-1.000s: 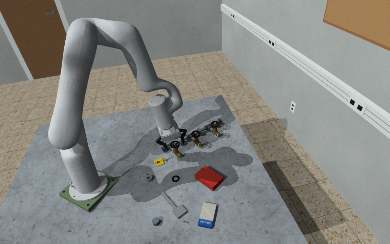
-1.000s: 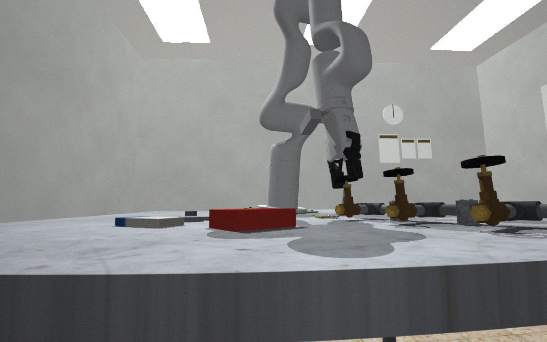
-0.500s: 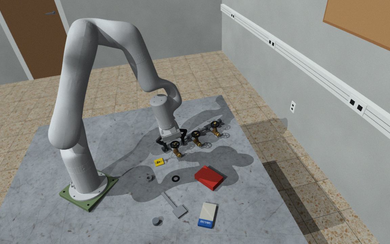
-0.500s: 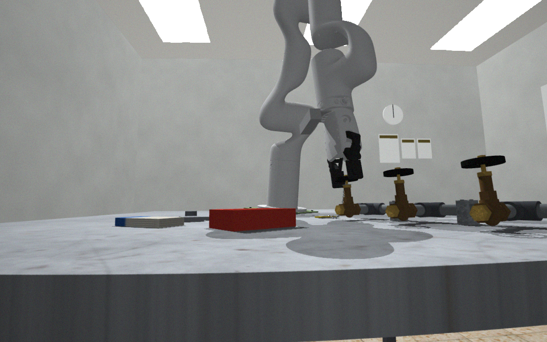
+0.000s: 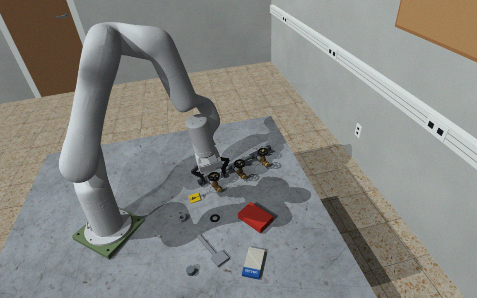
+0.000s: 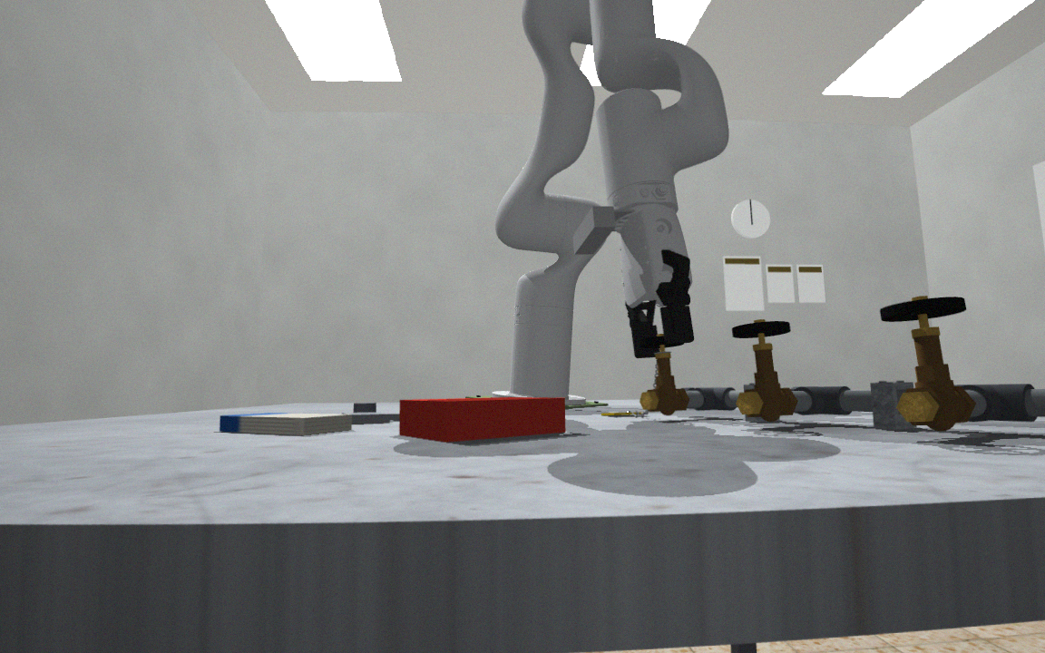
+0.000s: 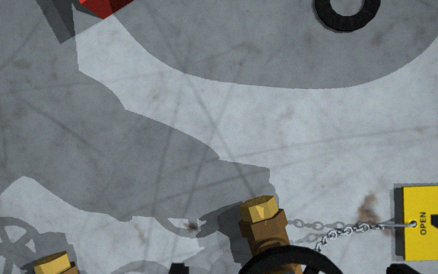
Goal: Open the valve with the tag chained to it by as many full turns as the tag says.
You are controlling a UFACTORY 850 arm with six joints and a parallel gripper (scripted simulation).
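My hand is 90 mm past the yellow tag, 90 mm above it and 20 mm to the left of it. From my hand the other things lie so: black washer 160 mm to the right, 90 mm below, 30 mm behind; then red block 210 mm to the right, 130 mm ahead, 70 mm below; then grey nut 170 mm behind, 120 mm to the right, 80 mm below.
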